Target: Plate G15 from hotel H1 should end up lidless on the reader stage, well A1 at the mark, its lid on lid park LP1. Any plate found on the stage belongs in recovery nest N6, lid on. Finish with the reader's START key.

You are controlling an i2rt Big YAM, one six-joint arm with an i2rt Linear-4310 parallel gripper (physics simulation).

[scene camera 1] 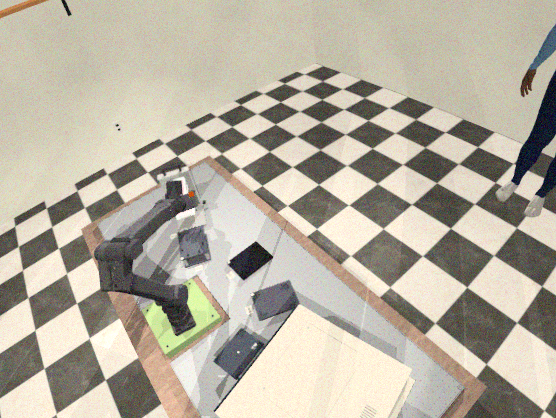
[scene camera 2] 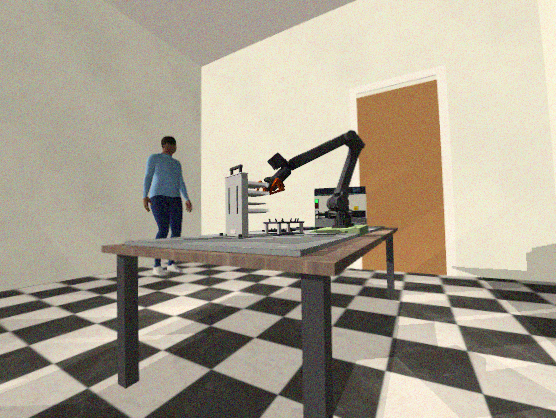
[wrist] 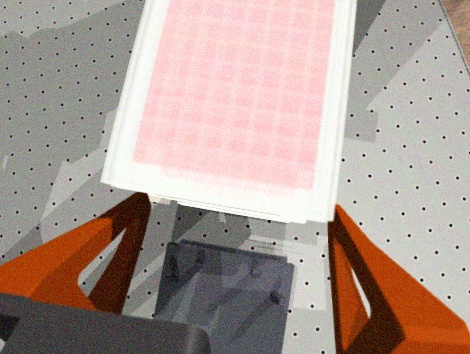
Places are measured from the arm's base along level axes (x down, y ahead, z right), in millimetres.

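Where they show: gripper, fingertip midpoint: (wrist: 237, 205); arm's base, origin of the base link: (scene camera 1: 181, 319) (scene camera 2: 343, 227).
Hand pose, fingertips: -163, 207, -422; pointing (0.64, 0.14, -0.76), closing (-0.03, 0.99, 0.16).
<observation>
Each offset is from my fingertips to the centre of the thing, as dx, dy, dz. "spot": to the spot under its first point. Level surfaces: height alone.
The wrist view shows a white lidded plate {-44, +9, -61} (wrist: 243, 99) with pink wells, the top one of a stack in hotel H1 {+38, +18, -100} (scene camera 1: 172, 172) (scene camera 2: 236, 204). More plate edges show just under its near edge. My gripper (wrist: 237, 205) (scene camera 1: 190, 194) (scene camera 2: 275, 185) is open. Its orange fingertips stand at the two near corners of the top plate, not closed on it. Which plate is G15 I cannot tell. A dark grey nest {+149, -34, +115} (wrist: 224, 282) (scene camera 1: 193, 245) lies on the table below the gripper. The cream reader {+40, +46, +974} (scene camera 1: 314, 364) (scene camera 2: 345, 204) stands at the table's other end, with a dark stage tray {+85, -70, +695} (scene camera 1: 237, 352) beside it.
A black pad {spot: +177, +147, +320} (scene camera 1: 250, 260) and a grey nest {+178, +140, +541} (scene camera 1: 275, 298) lie mid-table. The arm stands on a green base (scene camera 1: 202, 314). A person (scene camera 1: 534, 134) (scene camera 2: 165, 197) stands on the floor away from the table {dx +201} (scene camera 2: 332, 263). A door (scene camera 2: 400, 180) is behind.
</observation>
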